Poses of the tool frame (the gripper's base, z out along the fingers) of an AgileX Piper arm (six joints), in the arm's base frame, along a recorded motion.
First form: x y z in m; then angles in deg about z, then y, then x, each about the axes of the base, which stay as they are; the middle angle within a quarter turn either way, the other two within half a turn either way.
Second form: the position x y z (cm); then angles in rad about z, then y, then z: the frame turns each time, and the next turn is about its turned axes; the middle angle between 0 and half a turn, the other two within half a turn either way. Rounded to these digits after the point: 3 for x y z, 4 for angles.
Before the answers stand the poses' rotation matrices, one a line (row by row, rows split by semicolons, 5 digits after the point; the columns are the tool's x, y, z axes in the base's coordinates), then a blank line. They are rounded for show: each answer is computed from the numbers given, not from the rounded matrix.
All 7 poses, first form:
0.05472 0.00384 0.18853 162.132 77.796 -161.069
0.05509 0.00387 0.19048 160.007 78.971 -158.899
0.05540 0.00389 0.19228 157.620 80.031 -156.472
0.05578 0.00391 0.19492 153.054 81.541 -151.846
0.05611 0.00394 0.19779 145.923 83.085 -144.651
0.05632 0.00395 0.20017 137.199 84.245 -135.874
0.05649 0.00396 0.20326 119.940 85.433 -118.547
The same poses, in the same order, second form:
-0.20120 -0.06486 0.97740; 0.01157 0.99758 0.06858; -0.97948 0.02511 -0.19996
-0.17978 -0.06541 0.98153; 0.01309 0.99754 0.06887; -0.98362 0.02523 -0.17848
-0.16008 -0.06591 0.98490; 0.01446 0.99750 0.06911; -0.98700 0.02531 -0.15872
-0.13113 -0.06666 0.98912; 0.01651 0.99745 0.06941; -0.99123 0.02543 -0.12970
-0.09972 -0.06746 0.99273; 0.01871 0.99740 0.06966; -0.99484 0.02552 -0.09820
-0.07357 -0.06813 0.99496; 0.02055 0.99735 0.06982; -0.99708 0.02558 -0.07198
-0.03974 -0.06900 0.99682; 0.02292 0.99729 0.06994; -0.99895 0.02562 -0.03805

5.472 0.384 18.853 0.0701 1.7721 0.0256
5.509 0.387 19.048 0.0701 1.7502 0.0256
5.540 0.389 19.228 0.0701 1.7302 0.0256
5.578 0.391 19.492 0.0701 1.7009 0.0256
5.611 0.394 19.779 0.0701 1.6692 0.0256
5.632 0.395 20.017 0.0701 1.6428 0.0257
5.649 0.396 20.326 0.0701 1.6089 0.0256

